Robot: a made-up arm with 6 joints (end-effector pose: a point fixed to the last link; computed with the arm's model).
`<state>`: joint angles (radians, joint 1 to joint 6).
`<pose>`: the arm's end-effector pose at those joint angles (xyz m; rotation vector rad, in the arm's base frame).
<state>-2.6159 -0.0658 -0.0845 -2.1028 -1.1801 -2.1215</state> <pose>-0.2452 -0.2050 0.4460 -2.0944 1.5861 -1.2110</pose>
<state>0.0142 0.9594 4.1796 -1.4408 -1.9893 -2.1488</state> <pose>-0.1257 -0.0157 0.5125 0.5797 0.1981 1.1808</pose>
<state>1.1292 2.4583 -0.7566 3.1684 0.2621 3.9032</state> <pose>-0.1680 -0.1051 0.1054 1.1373 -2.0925 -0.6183</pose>
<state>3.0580 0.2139 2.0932 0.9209 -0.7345 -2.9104</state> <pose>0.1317 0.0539 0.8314 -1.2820 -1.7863 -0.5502</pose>
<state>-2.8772 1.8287 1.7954 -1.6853 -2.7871 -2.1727</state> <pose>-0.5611 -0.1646 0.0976 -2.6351 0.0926 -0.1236</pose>
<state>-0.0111 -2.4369 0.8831 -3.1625 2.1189 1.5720</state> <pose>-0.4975 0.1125 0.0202 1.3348 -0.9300 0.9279</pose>
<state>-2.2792 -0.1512 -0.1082 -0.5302 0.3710 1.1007</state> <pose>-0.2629 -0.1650 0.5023 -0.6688 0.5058 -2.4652</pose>
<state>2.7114 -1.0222 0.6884 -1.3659 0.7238 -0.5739</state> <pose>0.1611 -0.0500 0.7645 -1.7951 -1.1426 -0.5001</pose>
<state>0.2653 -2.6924 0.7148 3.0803 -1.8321 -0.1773</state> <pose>-0.4476 -0.0109 -0.0489 2.7024 0.1536 -1.5521</pose>
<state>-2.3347 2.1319 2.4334 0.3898 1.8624 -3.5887</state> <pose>-0.4378 -0.3139 0.2801 1.0600 -0.6825 0.6315</pose>
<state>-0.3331 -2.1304 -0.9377 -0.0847 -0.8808 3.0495</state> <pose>-0.1210 -0.0709 0.4495 -2.9971 0.3686 -0.4972</pose>
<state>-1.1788 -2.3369 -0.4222 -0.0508 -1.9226 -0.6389</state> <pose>-0.2122 0.2337 0.4159 0.5579 -0.3441 -1.0954</pose>
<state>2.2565 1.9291 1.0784 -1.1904 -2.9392 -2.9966</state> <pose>-0.2174 0.3285 -0.1268 -1.4034 0.0287 -1.4016</pose>
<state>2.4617 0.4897 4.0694 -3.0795 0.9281 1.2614</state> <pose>0.0741 -0.1972 0.3784 -1.4053 0.0037 -0.8439</pose>
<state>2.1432 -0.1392 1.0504 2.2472 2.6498 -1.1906</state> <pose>-0.0619 -0.0276 0.8835 0.7366 1.3472 -1.3711</pose>
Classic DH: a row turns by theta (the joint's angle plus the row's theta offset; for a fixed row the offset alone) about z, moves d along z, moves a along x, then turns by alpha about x. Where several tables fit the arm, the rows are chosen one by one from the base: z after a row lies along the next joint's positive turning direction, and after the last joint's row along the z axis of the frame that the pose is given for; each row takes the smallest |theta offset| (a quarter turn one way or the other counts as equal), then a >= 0, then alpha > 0; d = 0 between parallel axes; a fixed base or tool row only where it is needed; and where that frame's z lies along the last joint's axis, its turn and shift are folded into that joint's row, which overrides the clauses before.
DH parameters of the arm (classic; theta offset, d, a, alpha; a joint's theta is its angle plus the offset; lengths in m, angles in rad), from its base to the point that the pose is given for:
joint 1: 0 0.282 0 -1.5708
joint 2: -1.5708 0 0.263 3.1416
joint 3: 0 0 0 -1.5708
joint 4: 0 -0.334 0 1.5708
joint 5: 0 0.107 0 -1.5708
joint 6: 1.5708 0 0 1.5708
tool (fixed): -1.5708 0 0 0

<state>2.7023 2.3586 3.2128 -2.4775 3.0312 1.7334</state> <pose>-0.4473 0.1171 0.3041 -0.7469 0.9857 0.1768</pose>
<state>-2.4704 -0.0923 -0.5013 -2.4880 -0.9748 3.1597</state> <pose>-0.1479 -0.2259 0.3514 -0.8149 0.3729 -1.9188</pose>
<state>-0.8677 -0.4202 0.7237 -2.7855 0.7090 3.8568</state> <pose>0.1185 0.0153 0.8107 -1.0227 0.1066 -1.2283</pose>
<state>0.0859 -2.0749 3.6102 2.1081 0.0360 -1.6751</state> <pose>0.0924 0.0629 0.0429 -0.4359 0.5827 0.2450</pose>
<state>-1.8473 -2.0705 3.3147 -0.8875 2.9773 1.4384</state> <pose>-0.0411 0.1027 -0.1569 1.2274 -0.3352 1.6534</pose>
